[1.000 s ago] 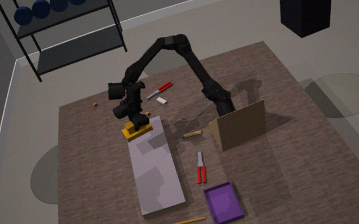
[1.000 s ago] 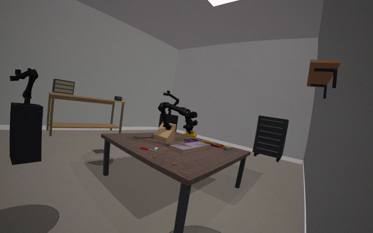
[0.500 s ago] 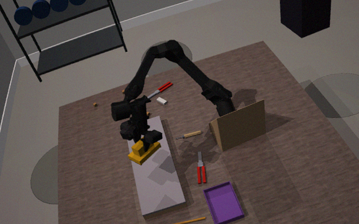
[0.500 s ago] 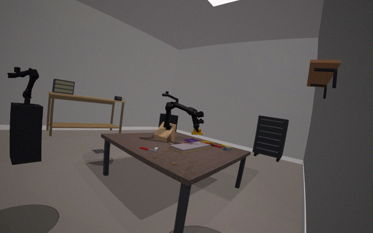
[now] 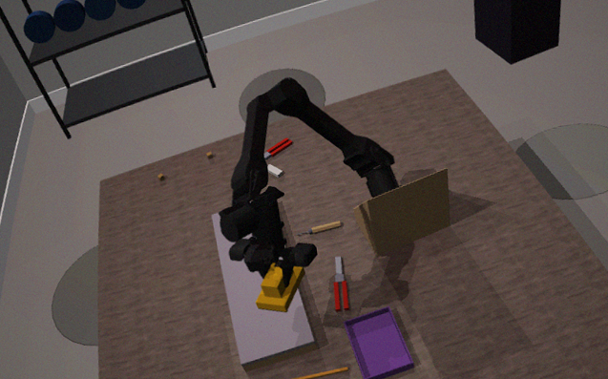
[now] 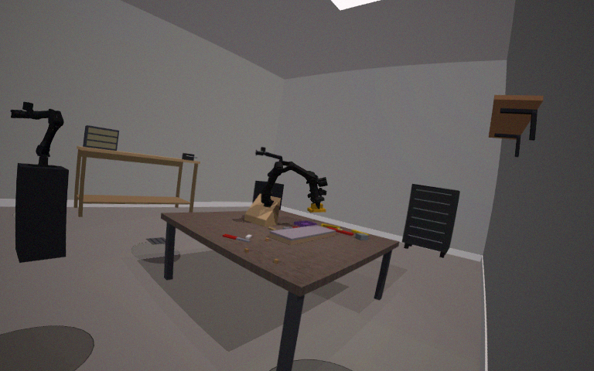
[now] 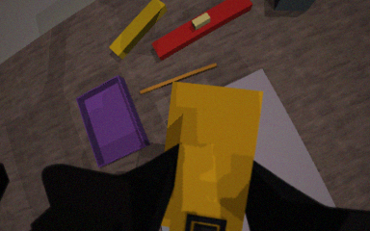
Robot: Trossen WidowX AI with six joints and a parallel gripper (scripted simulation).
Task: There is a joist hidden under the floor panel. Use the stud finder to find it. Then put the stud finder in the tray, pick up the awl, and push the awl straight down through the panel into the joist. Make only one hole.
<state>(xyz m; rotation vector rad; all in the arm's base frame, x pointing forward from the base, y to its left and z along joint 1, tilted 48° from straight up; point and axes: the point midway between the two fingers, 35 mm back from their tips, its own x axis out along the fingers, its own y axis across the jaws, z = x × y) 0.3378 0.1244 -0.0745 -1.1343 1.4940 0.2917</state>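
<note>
Now: the yellow stud finder 20 mm behind my gripper tip, 20 mm to the right of it and 20 mm above it. From my gripper tip the other things lie so: pencil: 20 mm ahead, 140 mm to the left, 180 mm below; then small light: 20 mm behind, 30 mm to the right, 30 mm above; then purple tray: 160 mm behind, 140 mm to the left, 170 mm below.
</note>
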